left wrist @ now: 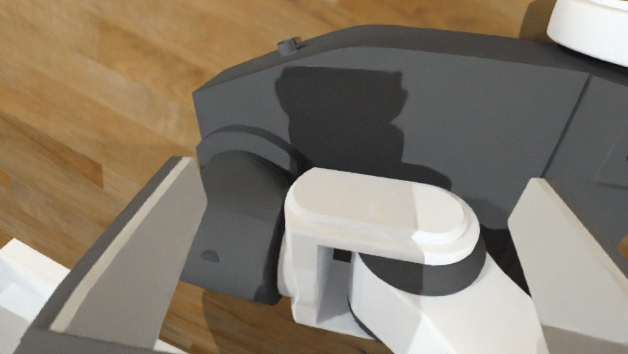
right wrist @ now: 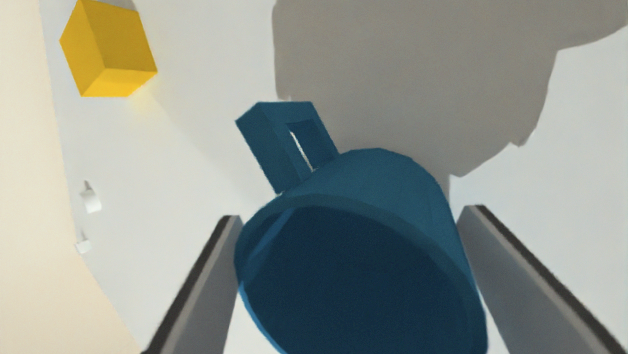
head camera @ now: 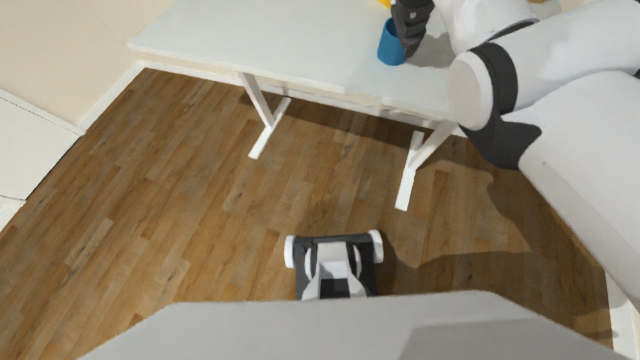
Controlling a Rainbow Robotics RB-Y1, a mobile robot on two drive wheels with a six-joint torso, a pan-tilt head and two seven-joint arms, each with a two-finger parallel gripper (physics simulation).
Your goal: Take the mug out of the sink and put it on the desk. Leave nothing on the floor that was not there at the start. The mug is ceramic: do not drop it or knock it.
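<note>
The blue mug stands upright on the white desk, near its far right part. In the right wrist view the mug lies between the two fingers of my right gripper, its handle pointing away. The fingers stand wide apart on either side of the mug with a small gap, so the right gripper is open. My left gripper is open and empty, held low over the robot's dark base and the wooden floor.
A yellow cube sits on the desk beyond the mug, by the wall. The desk has white trestle legs. The robot's base stands on the wooden floor in front of the desk. White cabinets are at the left.
</note>
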